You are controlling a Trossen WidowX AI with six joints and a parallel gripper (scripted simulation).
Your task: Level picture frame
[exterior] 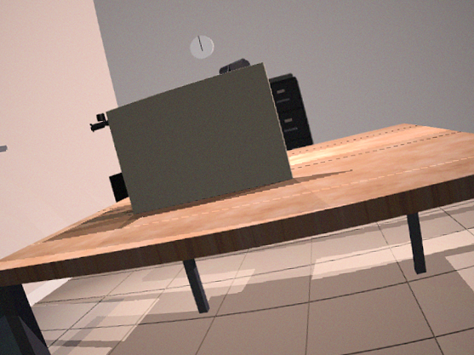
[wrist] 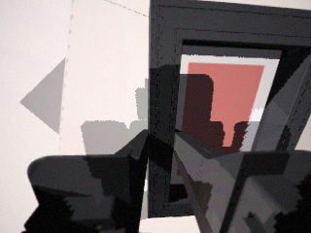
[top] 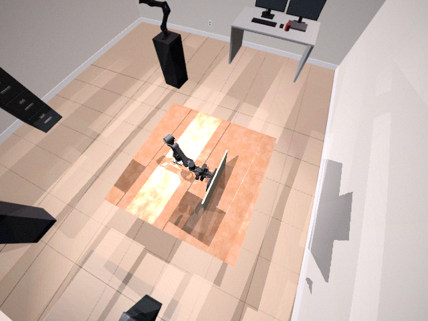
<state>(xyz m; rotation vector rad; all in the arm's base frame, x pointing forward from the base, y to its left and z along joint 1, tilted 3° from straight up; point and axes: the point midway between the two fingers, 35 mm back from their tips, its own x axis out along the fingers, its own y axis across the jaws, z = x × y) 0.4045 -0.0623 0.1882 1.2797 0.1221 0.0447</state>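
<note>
My gripper tip is 50 mm above the picture frame, 10 mm to the left of it and 10 mm short of it. Also, from my gripper tip: wall panel 70 mm below, 20 mm ahead.
</note>
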